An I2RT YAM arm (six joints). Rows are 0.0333 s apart.
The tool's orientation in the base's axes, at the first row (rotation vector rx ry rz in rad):
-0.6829 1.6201 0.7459
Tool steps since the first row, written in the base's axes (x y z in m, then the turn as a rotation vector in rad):
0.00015 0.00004 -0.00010 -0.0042 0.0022 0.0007
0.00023 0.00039 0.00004 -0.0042 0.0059 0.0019
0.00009 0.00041 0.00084 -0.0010 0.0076 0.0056
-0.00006 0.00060 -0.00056 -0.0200 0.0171 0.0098
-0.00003 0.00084 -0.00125 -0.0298 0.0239 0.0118
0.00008 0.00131 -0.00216 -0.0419 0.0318 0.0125
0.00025 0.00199 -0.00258 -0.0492 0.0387 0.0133
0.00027 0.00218 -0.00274 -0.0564 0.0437 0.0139
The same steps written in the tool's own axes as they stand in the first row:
0.00007 -0.00010 0.00014 -0.0001 0.0047 -0.0010
-0.00009 0.00007 0.00044 -0.0014 0.0071 0.0018
-0.00086 0.00027 0.00027 -0.0056 0.0061 0.0046
0.00054 0.00036 0.00050 -0.0070 0.0272 -0.0002
0.00121 0.00042 0.00080 -0.0077 0.0392 -0.0012
0.00207 0.00053 0.00135 -0.0067 0.0536 -0.0026
0.00243 0.00078 0.00204 -0.0065 0.0636 -0.0018
0.00258 0.00087 0.00222 -0.0061 0.0724 -0.0024

